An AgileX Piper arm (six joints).
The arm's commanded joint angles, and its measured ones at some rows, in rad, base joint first. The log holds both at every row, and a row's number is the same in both.
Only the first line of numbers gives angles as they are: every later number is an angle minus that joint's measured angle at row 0.
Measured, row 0: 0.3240, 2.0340, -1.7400, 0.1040, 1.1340, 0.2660
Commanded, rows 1 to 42: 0.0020, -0.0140, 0.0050, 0.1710, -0.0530, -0.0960; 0.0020, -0.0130, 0.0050, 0.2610, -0.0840, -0.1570; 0.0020, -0.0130, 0.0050, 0.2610, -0.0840, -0.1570; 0.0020, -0.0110, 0.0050, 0.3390, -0.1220, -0.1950; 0.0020, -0.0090, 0.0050, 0.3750, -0.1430, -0.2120; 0.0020, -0.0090, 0.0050, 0.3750, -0.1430, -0.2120; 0.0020, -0.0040, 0.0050, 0.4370, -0.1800, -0.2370; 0.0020, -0.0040, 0.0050, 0.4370, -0.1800, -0.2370; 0.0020, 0.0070, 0.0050, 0.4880, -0.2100, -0.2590; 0.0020, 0.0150, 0.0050, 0.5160, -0.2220, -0.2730; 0.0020, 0.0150, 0.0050, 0.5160, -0.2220, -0.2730; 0.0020, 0.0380, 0.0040, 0.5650, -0.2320, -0.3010; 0.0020, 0.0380, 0.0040, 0.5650, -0.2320, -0.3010; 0.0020, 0.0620, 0.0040, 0.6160, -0.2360, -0.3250; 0.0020, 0.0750, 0.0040, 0.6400, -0.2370, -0.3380; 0.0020, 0.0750, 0.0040, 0.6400, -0.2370, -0.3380; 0.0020, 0.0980, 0.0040, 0.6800, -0.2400, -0.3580; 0.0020, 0.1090, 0.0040, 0.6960, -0.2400, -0.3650; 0.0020, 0.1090, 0.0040, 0.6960, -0.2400, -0.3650; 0.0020, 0.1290, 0.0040, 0.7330, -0.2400, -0.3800; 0.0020, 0.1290, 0.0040, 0.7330, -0.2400, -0.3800; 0.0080, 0.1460, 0.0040, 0.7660, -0.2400, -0.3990; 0.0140, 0.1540, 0.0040, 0.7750, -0.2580, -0.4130; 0.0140, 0.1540, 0.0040, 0.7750, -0.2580, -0.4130; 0.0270, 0.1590, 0.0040, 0.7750, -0.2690, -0.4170; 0.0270, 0.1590, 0.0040, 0.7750, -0.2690, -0.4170; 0.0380, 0.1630, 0.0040, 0.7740, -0.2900, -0.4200; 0.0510, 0.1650, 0.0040, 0.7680, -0.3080, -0.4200; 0.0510, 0.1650, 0.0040, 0.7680, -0.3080, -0.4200; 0.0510, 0.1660, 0.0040, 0.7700, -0.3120, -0.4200; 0.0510, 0.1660, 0.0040, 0.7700, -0.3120, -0.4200; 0.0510, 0.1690, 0.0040, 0.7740, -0.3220, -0.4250; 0.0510, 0.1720, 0.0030, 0.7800, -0.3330, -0.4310; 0.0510, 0.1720, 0.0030, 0.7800, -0.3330, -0.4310; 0.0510, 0.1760, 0.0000, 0.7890, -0.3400, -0.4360; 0.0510, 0.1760, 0.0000, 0.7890, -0.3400, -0.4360; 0.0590, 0.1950, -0.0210, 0.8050, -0.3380, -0.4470; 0.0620, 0.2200, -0.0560, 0.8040, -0.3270, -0.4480; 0.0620, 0.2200, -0.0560, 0.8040, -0.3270, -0.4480; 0.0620, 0.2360, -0.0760, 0.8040, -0.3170, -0.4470; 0.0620, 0.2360, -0.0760, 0.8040, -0.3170, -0.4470; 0.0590, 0.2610, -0.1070, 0.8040, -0.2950, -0.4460
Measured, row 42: 0.0550, 0.2280, -0.0660, 0.7890, -0.3220, -0.4280
